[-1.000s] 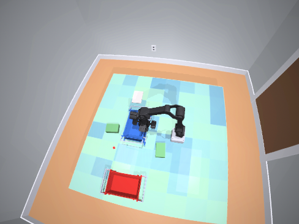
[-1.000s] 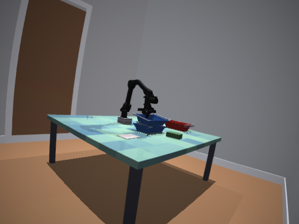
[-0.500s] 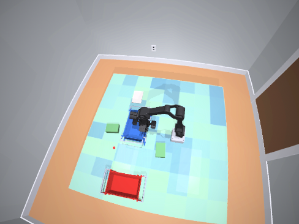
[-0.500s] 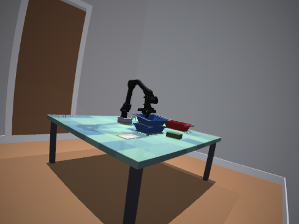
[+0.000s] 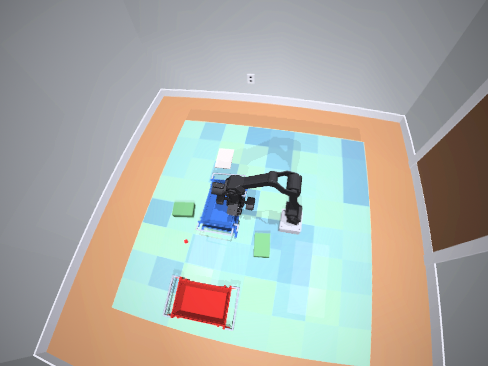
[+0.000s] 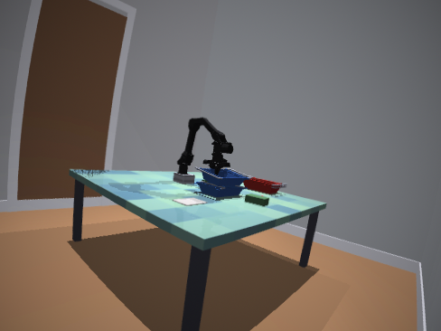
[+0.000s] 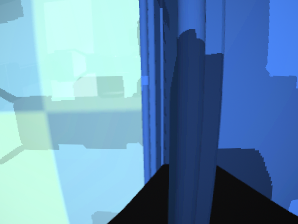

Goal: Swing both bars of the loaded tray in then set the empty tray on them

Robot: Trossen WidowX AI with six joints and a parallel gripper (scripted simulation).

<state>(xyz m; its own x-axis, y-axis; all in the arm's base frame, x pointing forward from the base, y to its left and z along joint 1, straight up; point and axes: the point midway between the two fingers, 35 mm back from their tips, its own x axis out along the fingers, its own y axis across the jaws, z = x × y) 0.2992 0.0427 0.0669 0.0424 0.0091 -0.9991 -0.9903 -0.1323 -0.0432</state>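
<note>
Right now the blue tray is 70 mm ahead of my gripper tip, 10 mm to the left of it and 20 mm above it. From my gripper tip the other things lie so: small red block 210 mm ahead, 250 mm to the left, 90 mm below; then white flat plate 210 mm ahead, 320 mm to the right, 90 mm below.
</note>
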